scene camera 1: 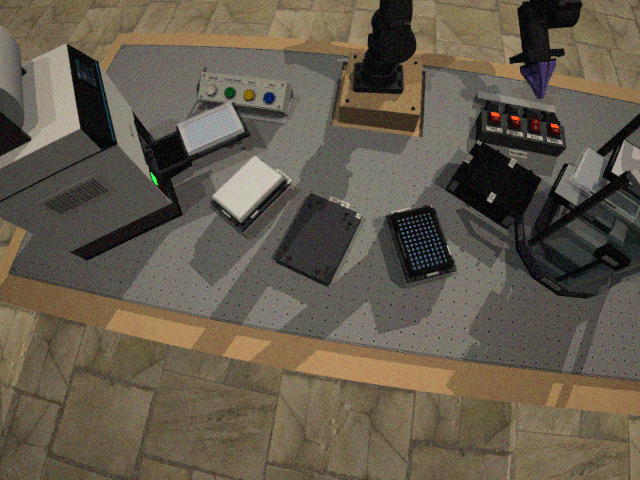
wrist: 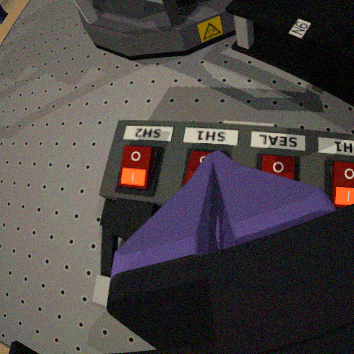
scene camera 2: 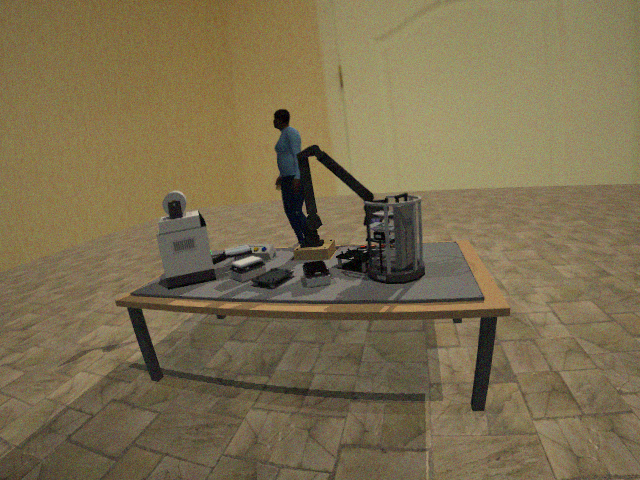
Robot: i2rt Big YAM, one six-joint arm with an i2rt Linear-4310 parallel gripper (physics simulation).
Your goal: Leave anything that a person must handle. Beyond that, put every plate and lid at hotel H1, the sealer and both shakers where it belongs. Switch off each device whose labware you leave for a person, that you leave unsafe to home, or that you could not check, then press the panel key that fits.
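Frame: origin at the arm's base, x ahead, y left, z up, level; metres.
Seen in the pictures: gripper, fingertip midpoint: (scene camera 1: 540,98) (wrist: 216,163); arm's base, origin of the base link: (scene camera 1: 378,80) (scene camera 2: 312,244).
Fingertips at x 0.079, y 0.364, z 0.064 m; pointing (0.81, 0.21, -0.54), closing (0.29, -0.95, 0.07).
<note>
Offsets run from my fingertips to a thing's top centre. "spot": to the spot under its first point.
My gripper (scene camera 1: 540,96) (wrist: 216,163) is shut and empty, its purple tips over the switch box @(0.015 m back, 0.004 m right, 0.060 m down) (scene camera 1: 521,138) (wrist: 111,172). Switches SH2 @(0.026 m ahead, 0.067 m left, 0.060 m down) (scene camera 1: 554,128) (wrist: 135,167) and H1 @(0.009 m ahead, 0.082 m right, 0.060 m down) (scene camera 1: 494,118) (wrist: 344,184) are lit; SEAL @(0.015 m ahead, 0.033 m right, 0.060 m down) (scene camera 1: 514,121) (wrist: 278,166) is lit in scene camera 1; SH1 @(0.021 m ahead, 0.017 m left, 0.060 m down) (scene camera 1: 535,125) is dark. The tips partly cover SH1 and SEAL in the wrist view. A pale plate @(0.124 m ahead, 0.725 m right, 0.005 m down) (scene camera 1: 210,129) is on the tray of the sealer @(0.257 m ahead, 0.951 m right, 0.343 m up) (scene camera 1: 124,170) (scene camera 2: 183,248). A white block-like piece @(0.252 m ahead, 0.626 m right, 0.031 m down) (scene camera 1: 248,190) and a black plate with blue wells @(0.340 m ahead, 0.277 m right, 0.044 m down) (scene camera 1: 421,241) sit on separate bases. Hotel H1 @(spot: 0.420 m ahead, 0.030 m left, 0.092 m down) (scene camera 1: 563,293) (scene camera 2: 395,277) holds labware.
The key panel @(spot: 0.019 m back, 0.596 m right, 0.035 m down) (scene camera 1: 279,86) has white, green, yellow and blue keys. A dark flat platform @(0.332 m ahead, 0.477 m right, 0.073 m down) (scene camera 1: 317,238) lies mid-table. A black platform @(0.184 m ahead, 0.104 m right, 0.037 m down) (scene camera 1: 509,178) stands between the switch box and the hotel. The arm's wooden base (scene camera 1: 379,114) is at the back. A person (scene camera 2: 288,149) stands behind the table.
</note>
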